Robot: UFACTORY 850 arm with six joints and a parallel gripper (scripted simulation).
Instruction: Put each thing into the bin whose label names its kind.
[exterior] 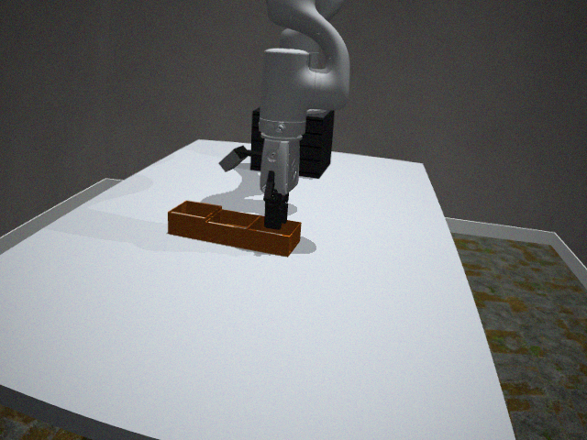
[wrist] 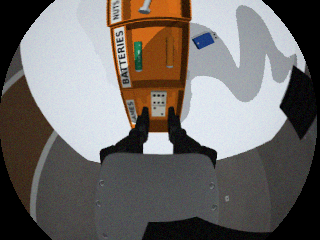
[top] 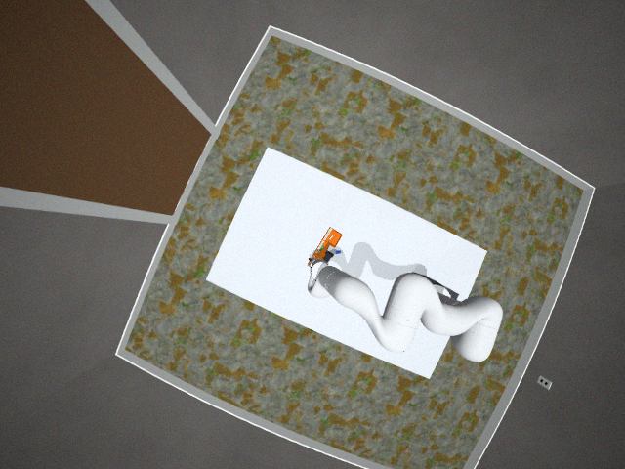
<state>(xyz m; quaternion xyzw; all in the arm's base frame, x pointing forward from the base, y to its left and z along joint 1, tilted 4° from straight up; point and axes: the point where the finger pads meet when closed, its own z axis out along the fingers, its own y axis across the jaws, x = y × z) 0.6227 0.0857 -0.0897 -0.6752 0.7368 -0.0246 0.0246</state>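
Now: hand 50 mm above the pale dotted tile. Also, from my hand: orange stick: 20 mm behind, 80 mm to the right, 50 mm below; green cylinder: 20 mm ahead, 80 mm to the right, 50 mm below; three joined orange bins: 80 mm to the right, 40 mm below.
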